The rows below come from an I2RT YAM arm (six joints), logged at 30 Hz.
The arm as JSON. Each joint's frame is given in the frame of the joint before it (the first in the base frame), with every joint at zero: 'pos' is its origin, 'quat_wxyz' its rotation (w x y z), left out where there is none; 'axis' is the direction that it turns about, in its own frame. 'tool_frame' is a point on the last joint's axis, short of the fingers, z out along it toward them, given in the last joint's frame.
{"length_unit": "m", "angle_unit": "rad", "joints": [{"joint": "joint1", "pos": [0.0, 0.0, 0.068], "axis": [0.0, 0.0, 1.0]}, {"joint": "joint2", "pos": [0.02, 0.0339, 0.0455], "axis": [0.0, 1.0, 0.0]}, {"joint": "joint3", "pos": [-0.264, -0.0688, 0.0], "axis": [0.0, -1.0, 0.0]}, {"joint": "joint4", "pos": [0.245, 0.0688, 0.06], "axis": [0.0, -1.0, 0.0]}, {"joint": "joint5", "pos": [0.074, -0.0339, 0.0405], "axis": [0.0, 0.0, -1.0]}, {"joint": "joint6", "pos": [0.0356, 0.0, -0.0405], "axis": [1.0, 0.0, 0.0]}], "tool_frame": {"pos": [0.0, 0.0, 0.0], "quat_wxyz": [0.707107, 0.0, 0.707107, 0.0]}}
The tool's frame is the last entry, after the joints.
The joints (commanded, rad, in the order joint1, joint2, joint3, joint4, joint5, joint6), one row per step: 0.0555, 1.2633, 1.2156, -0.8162, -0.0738, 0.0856; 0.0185, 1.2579, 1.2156, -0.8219, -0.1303, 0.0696; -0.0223, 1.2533, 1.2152, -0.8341, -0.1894, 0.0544; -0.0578, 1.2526, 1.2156, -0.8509, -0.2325, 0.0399; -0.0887, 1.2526, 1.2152, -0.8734, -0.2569, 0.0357; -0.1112, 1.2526, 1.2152, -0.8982, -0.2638, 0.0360; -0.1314, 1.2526, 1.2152, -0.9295, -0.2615, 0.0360; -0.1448, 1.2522, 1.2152, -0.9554, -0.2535, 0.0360
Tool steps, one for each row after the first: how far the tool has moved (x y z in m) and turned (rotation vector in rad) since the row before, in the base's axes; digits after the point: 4 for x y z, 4 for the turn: -0.0014, -0.0076, 0.0010, 0.0327, -0.0001, 0.0118; -0.0020, -0.0084, 0.0004, 0.0354, 0.0055, 0.0088; -0.0018, -0.0074, -0.0006, 0.0247, 0.0117, 0.0029; -0.0023, -0.0068, -0.0015, 0.0181, 0.0206, -0.0125; -0.0025, -0.0052, -0.0016, 0.0081, 0.0242, -0.0186; -0.0032, -0.0047, -0.0020, 0.0019, 0.0313, -0.0215; -0.0027, -0.0032, -0.0015, -0.0031, 0.0262, -0.0179
